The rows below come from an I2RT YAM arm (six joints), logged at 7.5 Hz.
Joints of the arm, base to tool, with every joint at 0 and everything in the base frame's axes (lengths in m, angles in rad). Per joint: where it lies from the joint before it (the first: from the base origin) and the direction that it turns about. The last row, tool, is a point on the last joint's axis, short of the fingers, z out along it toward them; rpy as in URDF.
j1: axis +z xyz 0 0 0.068
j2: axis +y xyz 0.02 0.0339 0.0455
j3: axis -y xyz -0.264 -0.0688 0
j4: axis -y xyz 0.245 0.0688 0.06
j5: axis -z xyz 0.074 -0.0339 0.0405
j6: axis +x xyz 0.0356 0 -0.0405
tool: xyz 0 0 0 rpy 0 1.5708 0
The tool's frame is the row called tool.
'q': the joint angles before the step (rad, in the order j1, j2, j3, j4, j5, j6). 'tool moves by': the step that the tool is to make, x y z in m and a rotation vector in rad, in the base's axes. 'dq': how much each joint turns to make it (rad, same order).
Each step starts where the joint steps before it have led.
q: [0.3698 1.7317 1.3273 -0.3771 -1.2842 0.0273]
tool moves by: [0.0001 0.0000 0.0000 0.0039 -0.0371 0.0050]
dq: [0.0000 -0.0001 0.0000 0.0006 0.0033 -0.0368]
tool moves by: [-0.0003 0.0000 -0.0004 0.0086 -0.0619 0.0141]
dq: [0.0003 0.0003 0.0002 -0.0058 0.0004 -0.0696]
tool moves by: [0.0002 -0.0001 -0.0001 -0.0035 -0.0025 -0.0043]
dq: [-0.0003 -0.0002 -0.0002 0.0008 0.0058 -0.0004]
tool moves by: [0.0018 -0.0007 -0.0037 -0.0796 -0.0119 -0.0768]
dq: [0.0001 -0.0001 -0.0001 -0.0180 0.1099 -0.0003]
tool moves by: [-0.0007 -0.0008 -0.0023 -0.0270 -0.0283 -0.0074]
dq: [-0.0001 0.0001 0.0000 -0.0256 0.0308 -0.0463]
